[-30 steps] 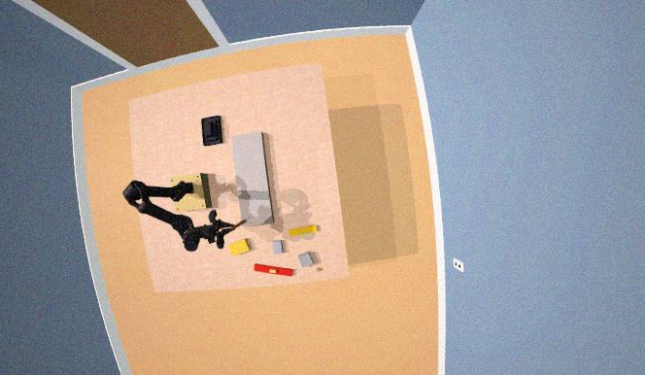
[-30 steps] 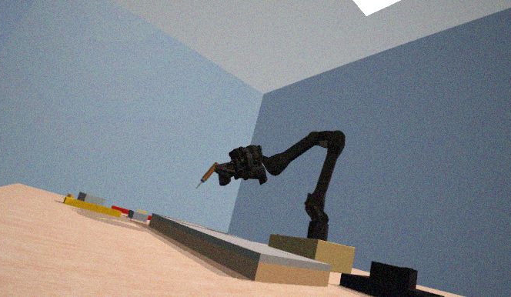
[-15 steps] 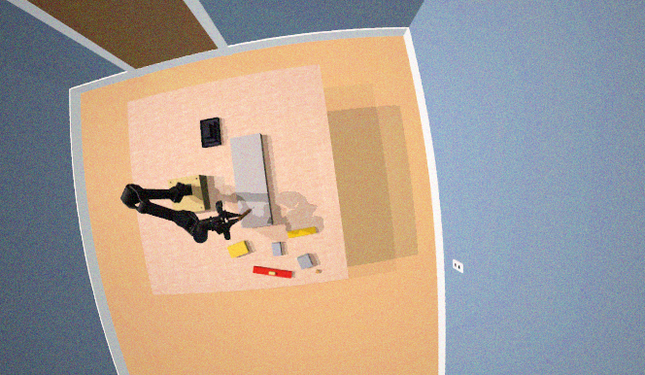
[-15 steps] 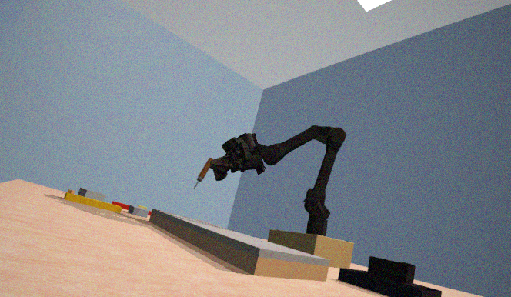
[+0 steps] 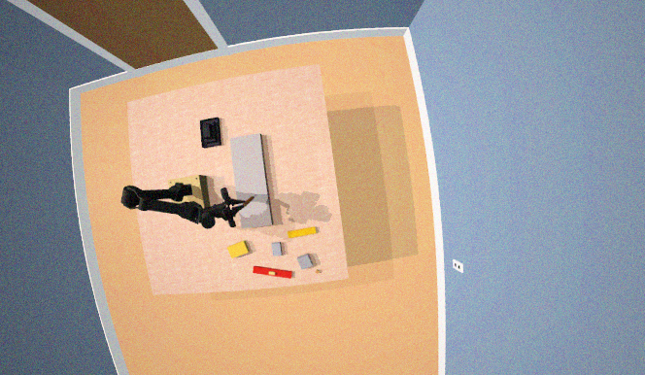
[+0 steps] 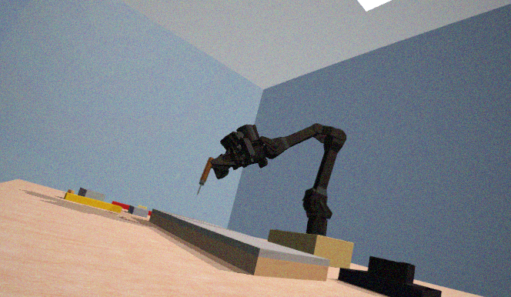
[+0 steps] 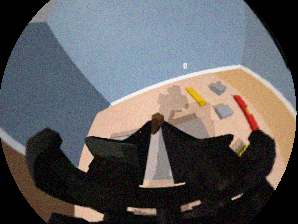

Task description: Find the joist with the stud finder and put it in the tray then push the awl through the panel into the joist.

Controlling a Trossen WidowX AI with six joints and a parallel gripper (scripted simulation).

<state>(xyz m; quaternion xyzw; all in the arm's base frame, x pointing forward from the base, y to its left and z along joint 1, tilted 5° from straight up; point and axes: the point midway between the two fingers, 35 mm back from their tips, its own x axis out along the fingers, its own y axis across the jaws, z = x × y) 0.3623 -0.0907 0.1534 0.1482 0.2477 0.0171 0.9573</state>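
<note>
My gripper tip is 10 mm short of the awl, 20 mm to the right of it and 50 mm above it. From my gripper tip the other things lie so: red level: 30 mm ahead, 430 mm to the right, 190 mm below; yellow block: 150 mm behind, 280 mm to the right, 190 mm below; yellow bar: 230 mm ahead, 210 mm to the right, 200 mm below.
</note>
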